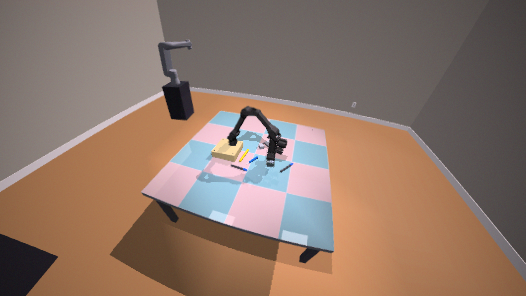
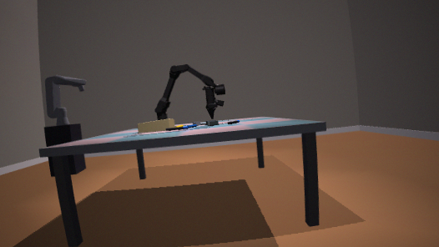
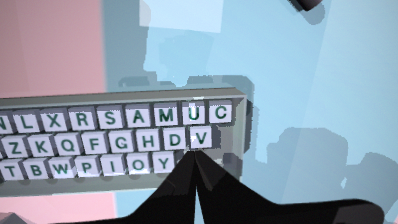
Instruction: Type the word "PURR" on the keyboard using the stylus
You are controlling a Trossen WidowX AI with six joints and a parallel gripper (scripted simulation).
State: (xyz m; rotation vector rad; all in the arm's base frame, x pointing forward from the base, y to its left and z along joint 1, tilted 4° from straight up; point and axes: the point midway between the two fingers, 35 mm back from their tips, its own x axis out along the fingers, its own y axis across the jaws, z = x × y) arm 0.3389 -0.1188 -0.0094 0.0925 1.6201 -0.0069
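Now: gripper tip 160 mm past the blue stylus, 20 mm to the left of it and 30 mm above it. From my gripper tip the other things lie so: yellow pen 230 mm behind, 40 mm to the left, 30 mm below.
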